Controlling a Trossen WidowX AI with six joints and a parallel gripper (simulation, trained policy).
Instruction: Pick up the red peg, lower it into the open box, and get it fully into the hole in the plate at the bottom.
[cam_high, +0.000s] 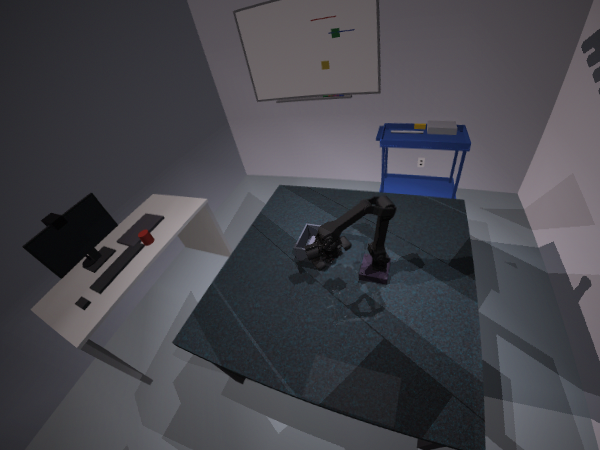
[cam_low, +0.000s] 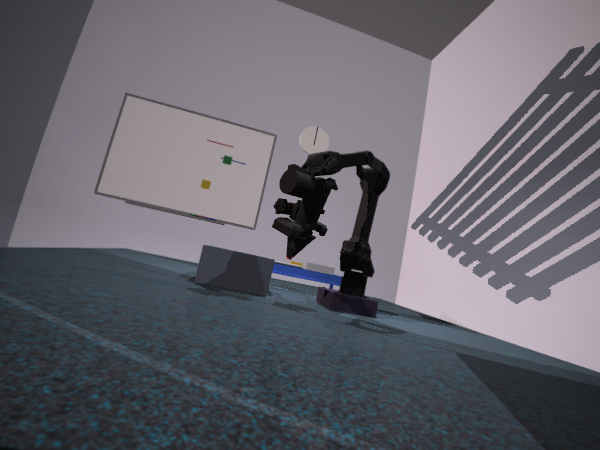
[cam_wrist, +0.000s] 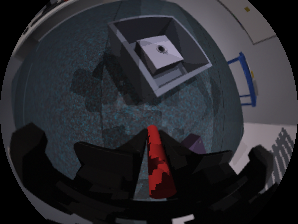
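My gripper tip is now 110 mm short of the plate, 150 mm to the left of it and 70 mm above it. The rest, counted from my gripper tip: grey box 110 mm ahead, 150 mm to the right, 90 mm below; red peg 10 mm to the left, 30 mm above.
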